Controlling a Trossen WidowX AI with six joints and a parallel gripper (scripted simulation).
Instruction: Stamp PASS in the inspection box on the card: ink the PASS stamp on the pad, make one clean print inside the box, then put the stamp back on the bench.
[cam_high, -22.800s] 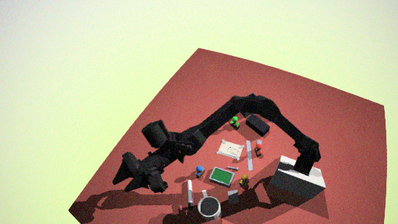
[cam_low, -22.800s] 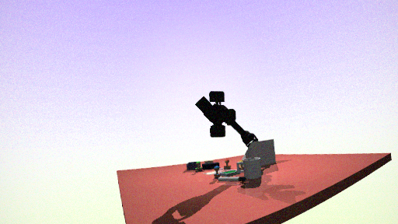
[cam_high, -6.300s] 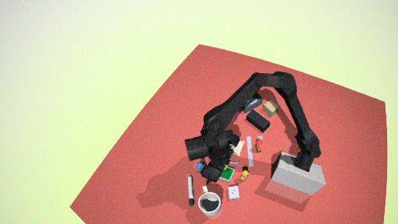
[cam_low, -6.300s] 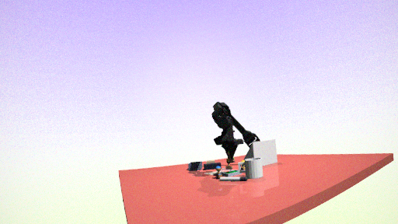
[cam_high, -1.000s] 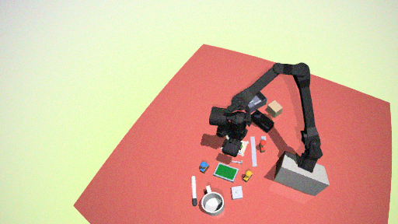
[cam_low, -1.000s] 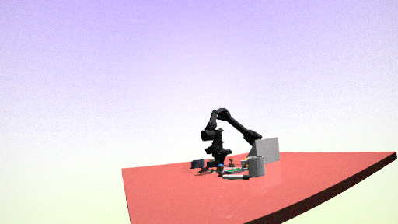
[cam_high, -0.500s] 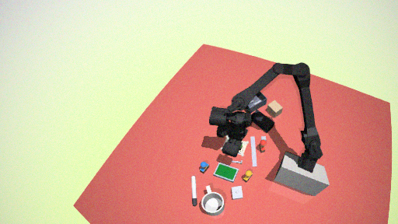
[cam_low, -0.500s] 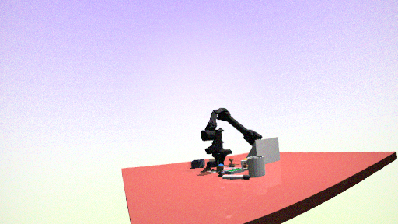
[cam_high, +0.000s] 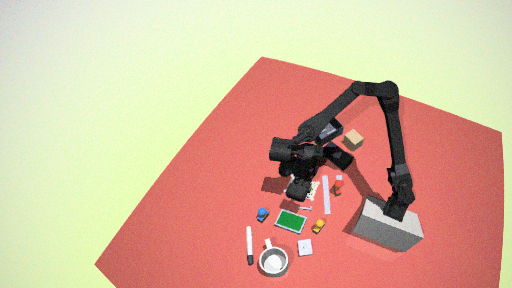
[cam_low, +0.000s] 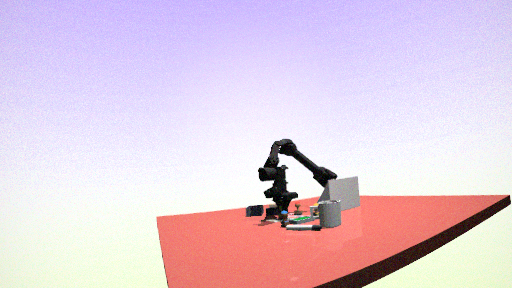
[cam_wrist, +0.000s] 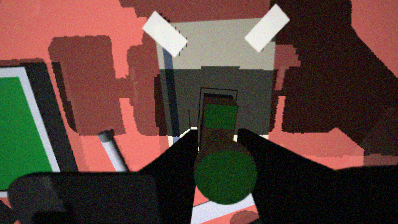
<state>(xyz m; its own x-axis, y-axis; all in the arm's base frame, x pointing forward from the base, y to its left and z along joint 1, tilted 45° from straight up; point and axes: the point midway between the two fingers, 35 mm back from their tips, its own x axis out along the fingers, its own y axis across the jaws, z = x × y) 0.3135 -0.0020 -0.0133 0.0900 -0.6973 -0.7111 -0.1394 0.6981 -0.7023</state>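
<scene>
Right now the green stamp is right at my gripper tip. Round my gripper tip: white card 10 mm ahead, 20 mm below; then red-topped stamp 100 mm behind, 50 mm to the right; then grey ruler 80 mm behind, 20 mm to the right, 20 mm below.
</scene>
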